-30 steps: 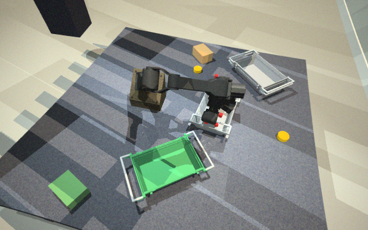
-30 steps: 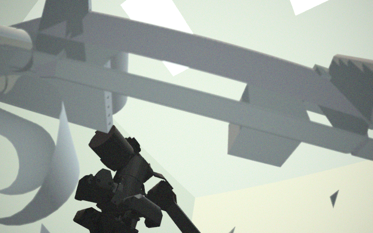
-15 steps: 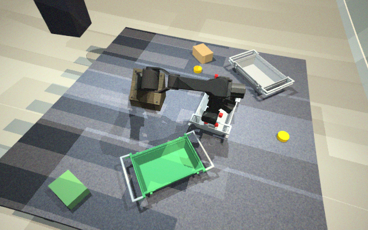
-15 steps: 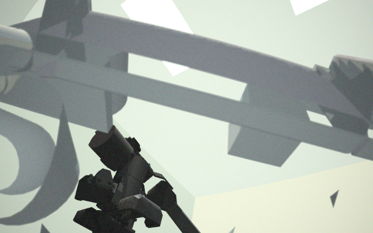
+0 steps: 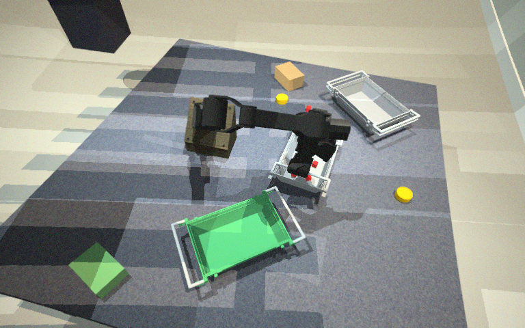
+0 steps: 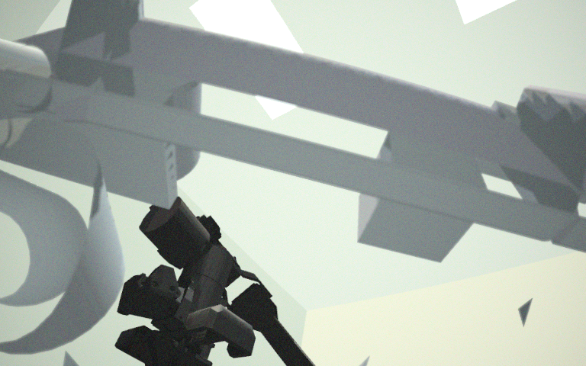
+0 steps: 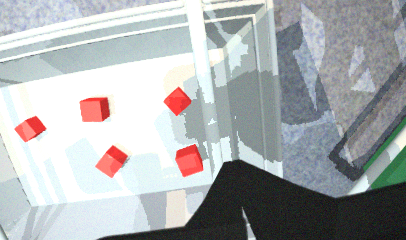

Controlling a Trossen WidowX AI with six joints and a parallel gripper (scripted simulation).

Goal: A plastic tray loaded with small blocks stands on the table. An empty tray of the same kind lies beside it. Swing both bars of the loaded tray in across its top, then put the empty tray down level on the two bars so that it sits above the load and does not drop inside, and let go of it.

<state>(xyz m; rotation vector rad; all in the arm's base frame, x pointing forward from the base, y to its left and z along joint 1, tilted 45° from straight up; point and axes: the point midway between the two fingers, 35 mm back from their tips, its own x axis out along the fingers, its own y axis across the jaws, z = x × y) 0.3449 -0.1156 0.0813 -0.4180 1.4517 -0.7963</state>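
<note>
My gripper tip is now 240 mm to the left of the green tray, 170 mm past it and 40 mm above it. Also, from my gripper tip: orange box: 580 mm to the left, 90 mm behind, 60 mm below; then red block: 390 mm to the left, 80 mm below, 10 mm ahead; then green block: 510 mm behind, 390 mm to the right, 70 mm below.
</note>
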